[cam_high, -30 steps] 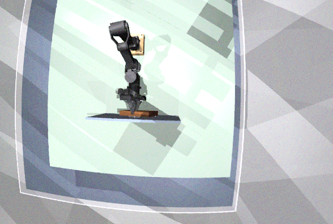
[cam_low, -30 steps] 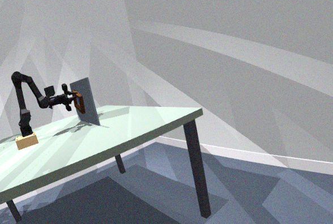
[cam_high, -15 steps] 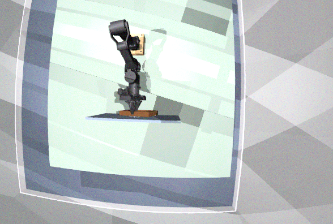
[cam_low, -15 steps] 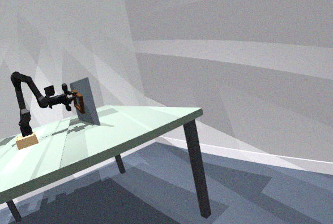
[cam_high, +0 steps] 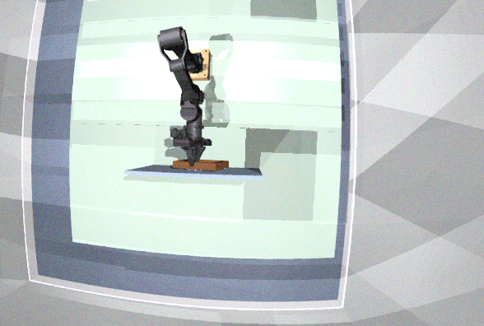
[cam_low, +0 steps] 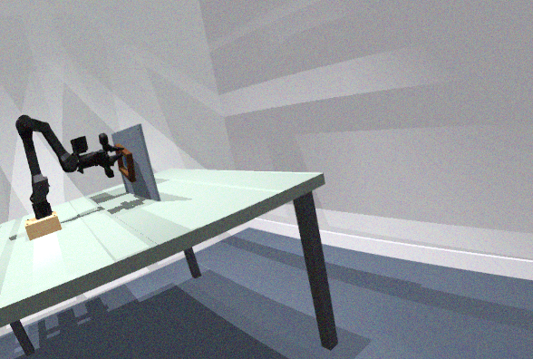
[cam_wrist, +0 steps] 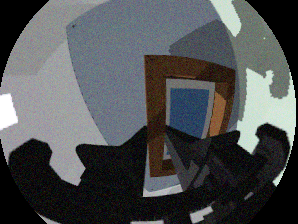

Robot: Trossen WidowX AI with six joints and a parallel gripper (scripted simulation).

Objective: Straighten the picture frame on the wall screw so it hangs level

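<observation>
My gripper tip is now 50 mm above the picture frame and 20 mm to the right of it. Round my gripper tip: wall panel: 60 mm below, 20 mm ahead, 10 mm to the left.
</observation>
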